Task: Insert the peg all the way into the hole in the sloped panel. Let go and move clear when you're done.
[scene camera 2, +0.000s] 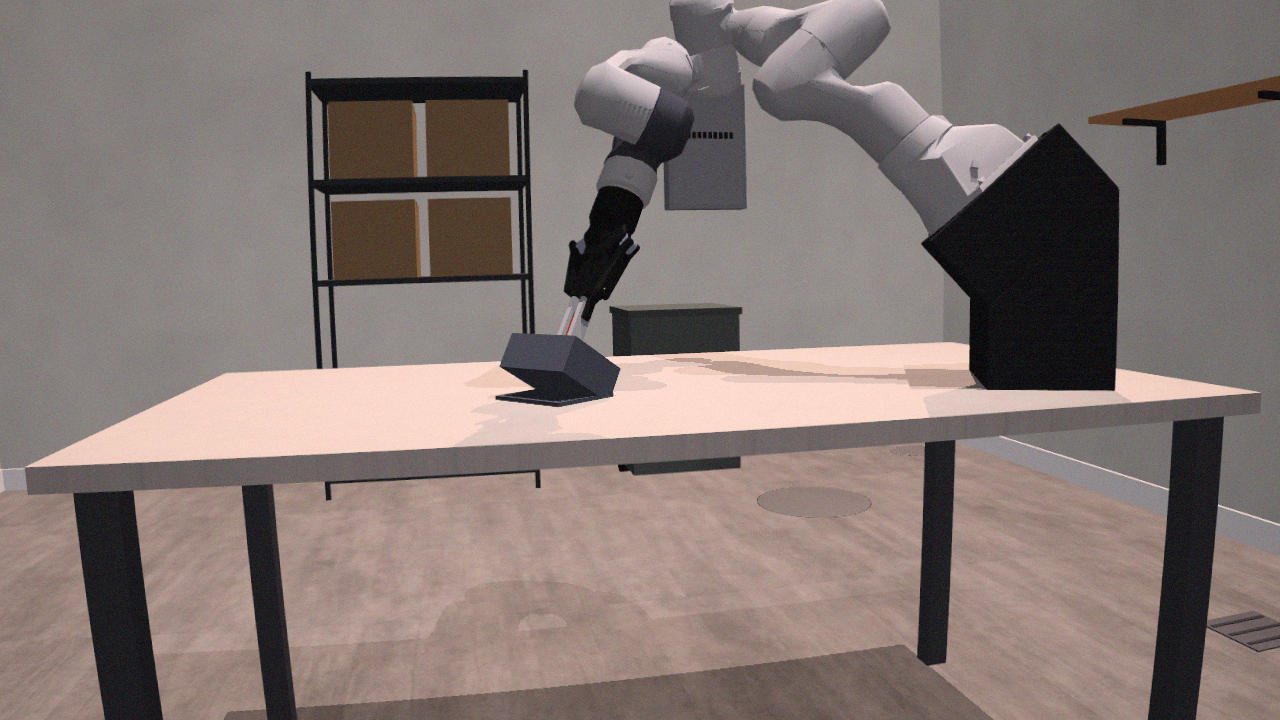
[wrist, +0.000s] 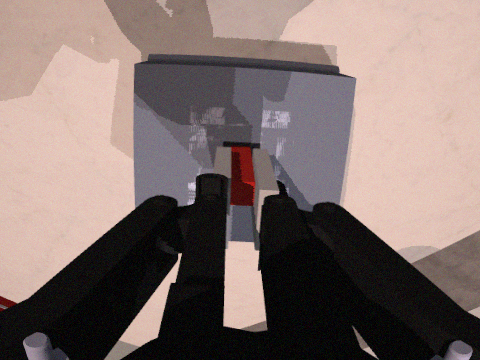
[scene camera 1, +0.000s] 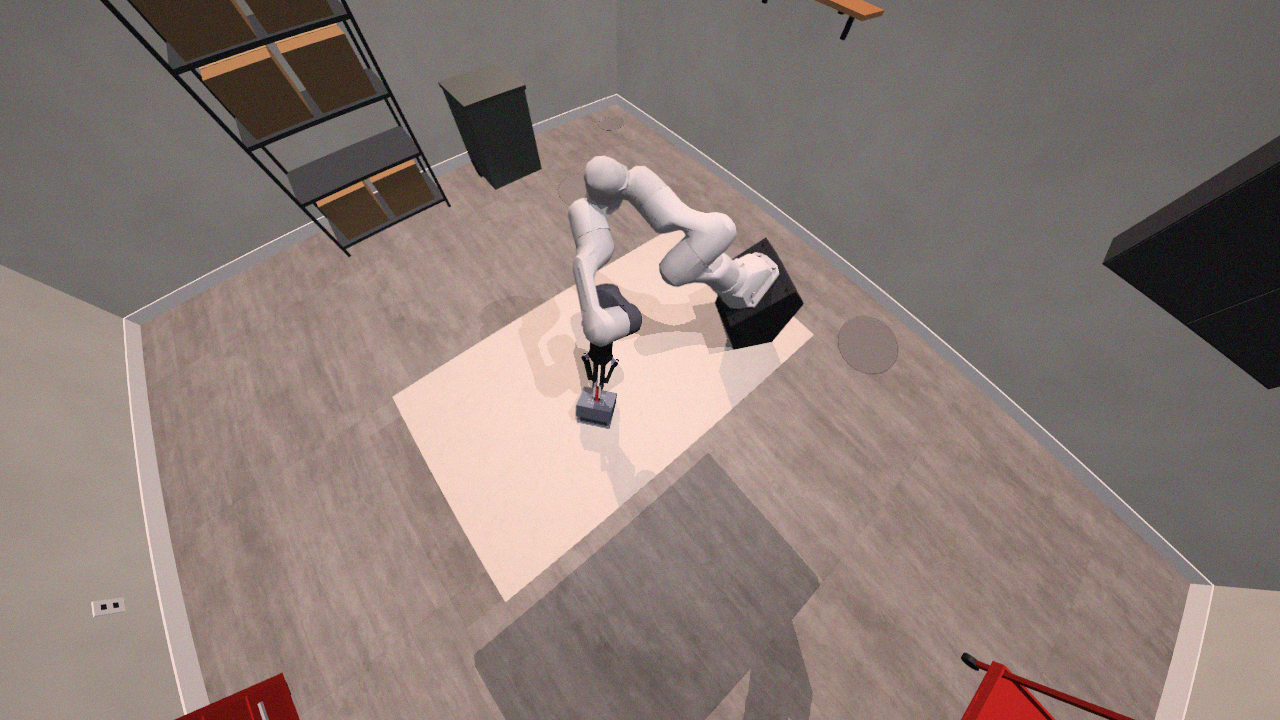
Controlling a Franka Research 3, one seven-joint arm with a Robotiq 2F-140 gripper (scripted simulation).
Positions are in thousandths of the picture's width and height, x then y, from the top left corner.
my gripper: scene camera 2 445,472; wrist 501,476; scene camera 1 467,549
